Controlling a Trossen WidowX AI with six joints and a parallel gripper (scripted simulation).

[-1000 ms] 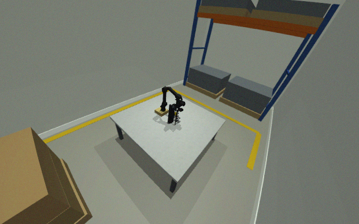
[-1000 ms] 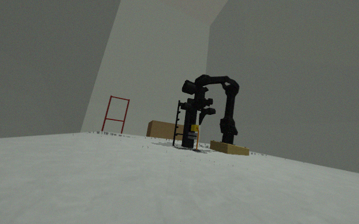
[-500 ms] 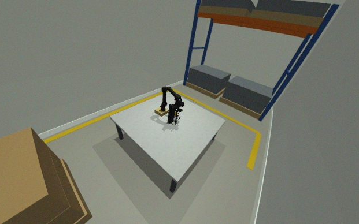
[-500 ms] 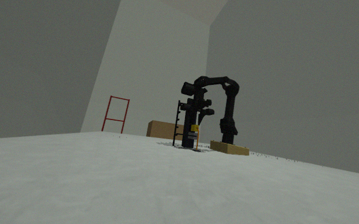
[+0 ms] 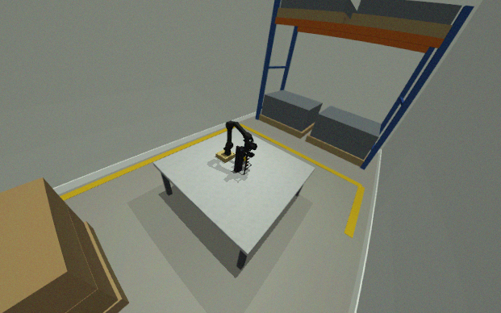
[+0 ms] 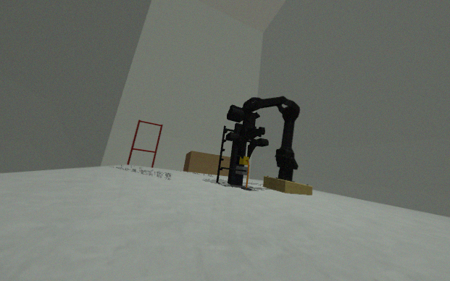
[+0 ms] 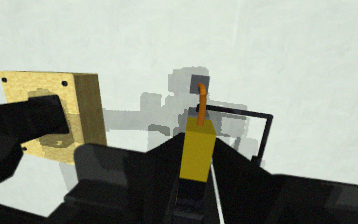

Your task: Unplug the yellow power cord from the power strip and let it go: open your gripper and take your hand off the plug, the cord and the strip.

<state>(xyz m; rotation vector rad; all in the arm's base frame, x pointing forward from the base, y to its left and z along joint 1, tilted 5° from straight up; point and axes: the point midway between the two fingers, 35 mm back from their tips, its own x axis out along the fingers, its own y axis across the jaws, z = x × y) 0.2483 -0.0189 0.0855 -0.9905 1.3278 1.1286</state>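
My gripper tip is 30 mm to the left of the yellow plug.
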